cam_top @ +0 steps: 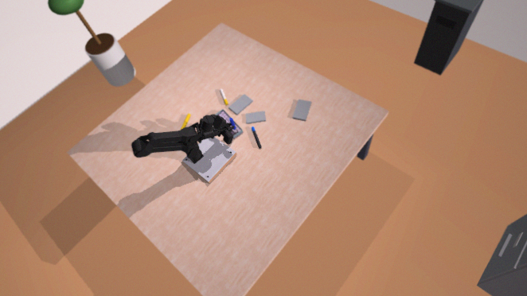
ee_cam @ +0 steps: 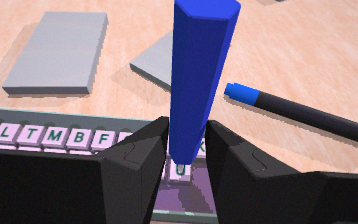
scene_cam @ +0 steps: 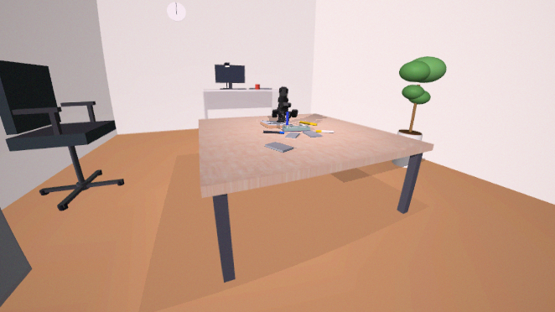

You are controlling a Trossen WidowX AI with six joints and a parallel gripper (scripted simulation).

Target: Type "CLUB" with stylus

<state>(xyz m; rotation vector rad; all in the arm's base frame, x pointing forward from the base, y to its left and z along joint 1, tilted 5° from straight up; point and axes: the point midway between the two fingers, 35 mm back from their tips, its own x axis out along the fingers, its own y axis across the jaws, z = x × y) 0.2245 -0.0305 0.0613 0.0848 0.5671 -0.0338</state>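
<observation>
Right now the c key is 60 mm below my gripper tip, 50 mm to the left of it and 20 mm behind it. The rest, counted from my gripper tip: thin metal tip 50 mm below; then blue stylus 20 mm below; then blue-tipped black pen 90 mm to the right, 70 mm ahead, 60 mm below.
</observation>
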